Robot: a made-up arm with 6 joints.
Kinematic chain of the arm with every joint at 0, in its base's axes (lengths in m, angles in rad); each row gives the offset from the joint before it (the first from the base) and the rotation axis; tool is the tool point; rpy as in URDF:
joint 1: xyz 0 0 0.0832 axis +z
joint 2: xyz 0 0 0 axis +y
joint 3: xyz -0.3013 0 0.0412 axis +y
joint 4: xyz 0.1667 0 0.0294 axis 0.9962 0 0.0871
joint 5: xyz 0 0 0 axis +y
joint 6: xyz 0.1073 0 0.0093 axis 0.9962 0 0.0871
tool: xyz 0 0 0 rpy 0 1.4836 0
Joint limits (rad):
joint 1: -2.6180..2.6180
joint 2: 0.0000..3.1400
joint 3: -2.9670..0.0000
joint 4: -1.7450..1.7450
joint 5: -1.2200..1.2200
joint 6: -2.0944..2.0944
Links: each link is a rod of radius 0.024 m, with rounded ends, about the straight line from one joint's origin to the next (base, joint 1, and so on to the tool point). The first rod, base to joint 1, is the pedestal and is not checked.
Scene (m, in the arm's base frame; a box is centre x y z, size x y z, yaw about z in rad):
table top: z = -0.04
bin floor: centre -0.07 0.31 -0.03 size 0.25 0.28 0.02 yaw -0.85
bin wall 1: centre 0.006 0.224 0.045 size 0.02 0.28 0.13 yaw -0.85
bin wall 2: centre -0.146 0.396 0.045 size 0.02 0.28 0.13 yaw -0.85
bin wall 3: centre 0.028 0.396 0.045 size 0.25 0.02 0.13 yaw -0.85
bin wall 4: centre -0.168 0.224 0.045 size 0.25 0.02 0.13 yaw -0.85
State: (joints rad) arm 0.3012 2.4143 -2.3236 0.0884 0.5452 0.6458
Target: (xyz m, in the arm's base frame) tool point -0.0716 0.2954 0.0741
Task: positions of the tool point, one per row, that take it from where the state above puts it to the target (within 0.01 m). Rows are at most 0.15 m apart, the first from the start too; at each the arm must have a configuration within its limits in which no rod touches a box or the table.
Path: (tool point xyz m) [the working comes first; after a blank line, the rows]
Joints at the target: 1.6999 2.2630 -1.2953 0.3467 1.1213 0.6458
Straight joint move there: touches bin wall 3.

1: 0.4156 0.2550 0.2621
2: 0.3207 0.3247 0.3094
3: 0.2145 0.3613 0.3522
4: 0.1082 0.3637 0.3898
5: 0.0487 0.3931 0.2602
6: -0.0185 0.3650 0.1495
7: -0.0716 0.2954 0.0741

